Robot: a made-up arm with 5 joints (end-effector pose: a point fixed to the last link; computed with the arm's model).
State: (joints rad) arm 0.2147 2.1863 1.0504 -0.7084 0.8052
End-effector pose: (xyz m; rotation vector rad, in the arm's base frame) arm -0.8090 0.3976 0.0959 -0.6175 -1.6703 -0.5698
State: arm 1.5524 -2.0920 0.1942 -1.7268 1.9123
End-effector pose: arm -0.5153 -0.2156 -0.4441 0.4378 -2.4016 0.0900
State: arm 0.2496 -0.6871 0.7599 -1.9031 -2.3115
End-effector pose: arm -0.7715 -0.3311 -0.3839 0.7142 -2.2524 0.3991
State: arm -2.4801 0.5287 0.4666 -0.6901 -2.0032
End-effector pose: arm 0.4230 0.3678 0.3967 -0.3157 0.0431 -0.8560
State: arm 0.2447 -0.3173 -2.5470 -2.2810 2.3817
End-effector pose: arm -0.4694 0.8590 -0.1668 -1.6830 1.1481 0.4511
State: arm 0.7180 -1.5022 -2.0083 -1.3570 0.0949
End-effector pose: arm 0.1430 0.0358 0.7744 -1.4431 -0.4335 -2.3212
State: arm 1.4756 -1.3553 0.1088 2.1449 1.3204
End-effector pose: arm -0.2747 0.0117 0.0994 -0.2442 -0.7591 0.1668
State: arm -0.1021 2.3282 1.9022 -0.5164 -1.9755
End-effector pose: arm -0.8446 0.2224 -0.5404 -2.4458 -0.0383 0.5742
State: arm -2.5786 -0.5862 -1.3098 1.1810 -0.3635
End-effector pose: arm 0.5822 -0.2086 0.2257 -1.1018 0.4132 -1.1333
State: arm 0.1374 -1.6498 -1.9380 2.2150 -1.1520
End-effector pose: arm -0.3724 0.3546 0.3733 -1.1835 -1.3789 0.2162
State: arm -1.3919 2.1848 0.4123 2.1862 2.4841
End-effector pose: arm -0.1593 0.1315 -0.1496 -2.1313 -1.2948 1.8723
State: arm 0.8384 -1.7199 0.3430 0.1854 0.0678
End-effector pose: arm 0.1406 -0.2766 -0.1627 1.2369 0.9476 0.3905
